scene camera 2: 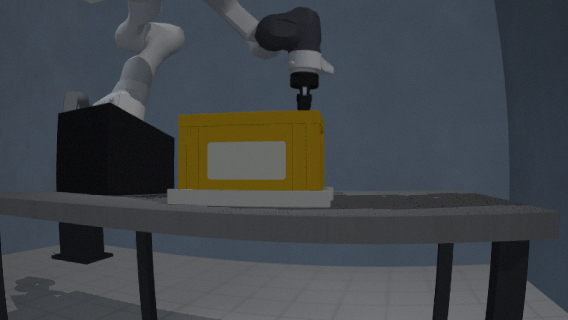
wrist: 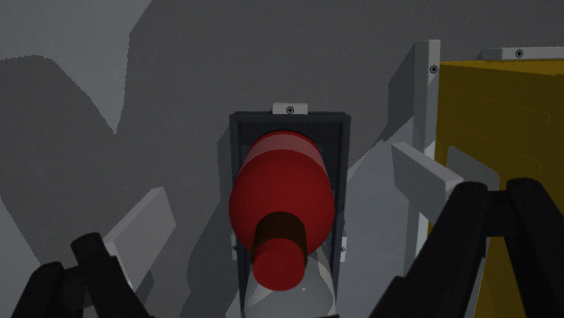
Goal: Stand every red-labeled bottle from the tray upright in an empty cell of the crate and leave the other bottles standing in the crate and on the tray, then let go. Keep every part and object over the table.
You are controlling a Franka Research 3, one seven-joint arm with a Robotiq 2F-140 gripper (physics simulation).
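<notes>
A red bottle [wrist: 282, 185] with a pale band, dark brown neck and red cap stands upright in the narrow dark tray [wrist: 291, 118] in the wrist view. A pale grey bottle [wrist: 290, 301] is partly visible behind it, cut by the lower edge. My gripper [scene camera 2: 304, 102] [wrist: 279, 186] is open and empty, its fingers spread to either side of the red bottle with a gap on each side. The yellow crate [scene camera 2: 250, 185] [wrist: 467, 115] stands to the right of the tray in the wrist view. Its cells are hidden in both views, and the crate hides the tray in the scene view.
White strips [scene camera 2: 250, 198] [wrist: 426, 105] edge the crate's base. The right finger is close to the crate's side in the wrist view. Small white blocks [wrist: 290, 109] sit against the tray. A large black box [scene camera 2: 110, 155] stands left of the crate on the grey table [scene camera 2: 380, 225].
</notes>
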